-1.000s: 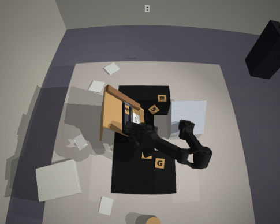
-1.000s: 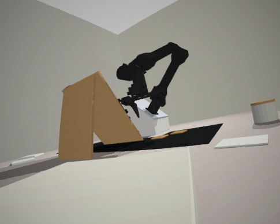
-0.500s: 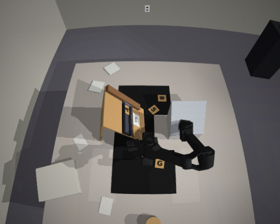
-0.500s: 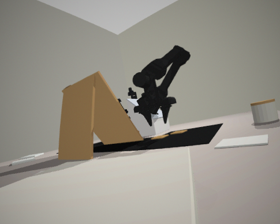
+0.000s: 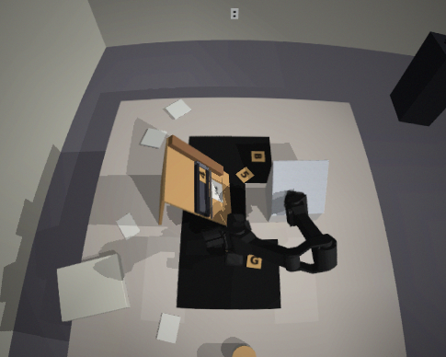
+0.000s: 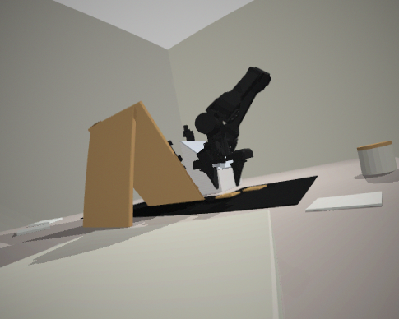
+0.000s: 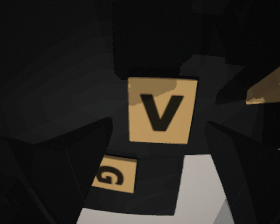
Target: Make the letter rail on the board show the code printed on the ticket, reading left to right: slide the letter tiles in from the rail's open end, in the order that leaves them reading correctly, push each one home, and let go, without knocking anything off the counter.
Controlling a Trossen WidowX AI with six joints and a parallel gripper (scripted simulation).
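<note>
My gripper tip is now 2 cm above the v tile. Also, from my gripper tip: black mat (15 cm to the right, 3 cm below); g tile (8 cm behind, 5 cm to the left, 2 cm below); white ticket (20 cm to the right, 9 cm ahead, 5 cm above).
</note>
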